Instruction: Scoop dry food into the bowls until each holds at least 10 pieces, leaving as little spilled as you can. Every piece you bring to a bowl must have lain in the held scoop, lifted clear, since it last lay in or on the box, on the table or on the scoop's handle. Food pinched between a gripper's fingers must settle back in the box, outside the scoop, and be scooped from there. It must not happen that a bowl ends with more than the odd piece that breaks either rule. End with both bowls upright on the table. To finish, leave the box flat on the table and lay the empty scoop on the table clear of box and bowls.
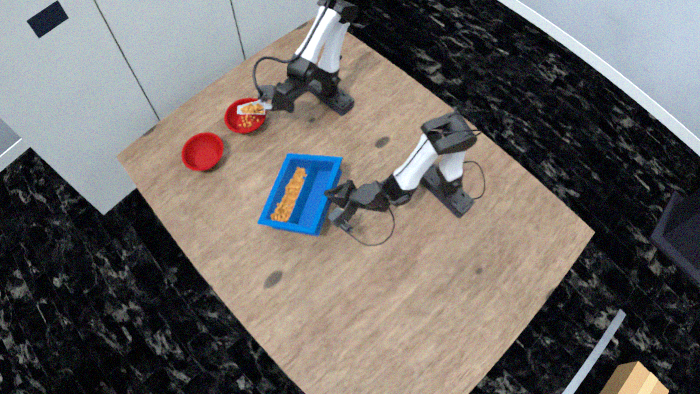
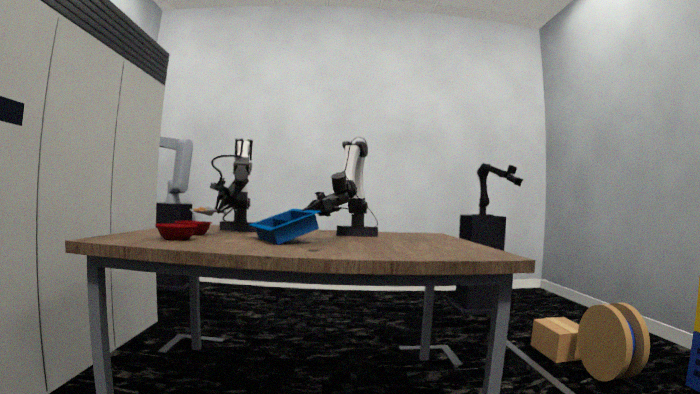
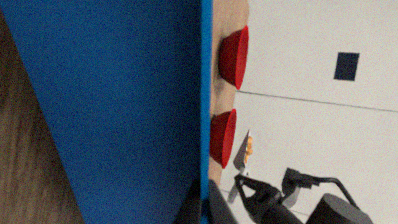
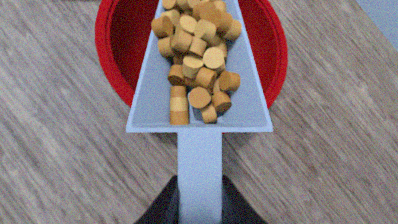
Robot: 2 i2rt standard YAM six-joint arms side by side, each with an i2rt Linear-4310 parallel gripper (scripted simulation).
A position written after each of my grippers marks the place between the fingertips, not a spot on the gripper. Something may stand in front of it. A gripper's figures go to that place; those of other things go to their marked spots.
Scene:
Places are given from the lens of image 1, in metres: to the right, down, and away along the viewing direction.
my left gripper (image 1: 324,193): -0.08, -0.01, 1.38
blue box (image 1: 307,204): -0.14, 0.02, 1.45
red bowl (image 1: 205,149): -0.54, -0.18, 1.58
The marked spots on the blue box and the red bowl are 0.46 m apart.

